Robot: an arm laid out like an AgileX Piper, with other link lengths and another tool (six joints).
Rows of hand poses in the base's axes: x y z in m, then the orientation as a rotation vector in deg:
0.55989, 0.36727, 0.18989, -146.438, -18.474, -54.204
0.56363, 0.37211, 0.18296, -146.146, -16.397, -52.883
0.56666, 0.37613, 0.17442, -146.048, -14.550, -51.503
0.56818, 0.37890, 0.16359, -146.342, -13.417, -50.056
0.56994, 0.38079, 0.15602, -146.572, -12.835, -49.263
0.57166, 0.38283, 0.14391, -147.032, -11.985, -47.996
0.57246, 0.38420, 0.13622, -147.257, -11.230, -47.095
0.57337, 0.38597, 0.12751, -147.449, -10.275, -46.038
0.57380, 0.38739, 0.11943, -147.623, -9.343, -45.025
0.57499, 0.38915, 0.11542, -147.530, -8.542, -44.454
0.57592, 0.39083, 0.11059, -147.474, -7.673, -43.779
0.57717, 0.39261, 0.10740, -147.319, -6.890, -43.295
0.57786, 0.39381, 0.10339, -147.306, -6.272, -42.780
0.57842, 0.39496, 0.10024, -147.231, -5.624, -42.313
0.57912, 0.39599, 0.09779, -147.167, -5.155, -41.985
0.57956, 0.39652, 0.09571, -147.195, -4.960, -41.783
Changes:
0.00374, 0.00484, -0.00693, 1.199, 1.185, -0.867
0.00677, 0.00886, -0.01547, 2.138, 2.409, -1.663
0.00829, 0.01163, -0.02630, 2.492, 3.628, -2.143
0.01005, 0.01352, -0.03387, 2.604, 4.300, -2.408
0.01177, 0.01556, -0.04598, 2.665, 5.372, -2.818
0.01257, 0.01693, -0.05367, 2.838, 6.145, -3.174
0.01348, 0.01870, -0.06238, 3.118, 7.052, -3.614
0.01391, 0.02012, -0.07046, 3.391, 7.924, -4.048
0.01510, 0.02188, -0.07447, 3.795, 8.436, -4.407
0.01603, 0.02356, -0.07930, 4.196, 9.036, -4.803
0.01728, 0.02534, -0.08249, 4.630, 9.479, -5.155
0.01797, 0.02654, -0.08650, 4.889, 9.934, -5.442
0.01853, 0.02769, -0.08965, 5.204, 10.354, -5.741
0.01923, 0.02872, -0.09210, 5.438, 10.650, -5.957
0.01967, 0.02925, -0.09418, 5.493, 10.826, -6.052

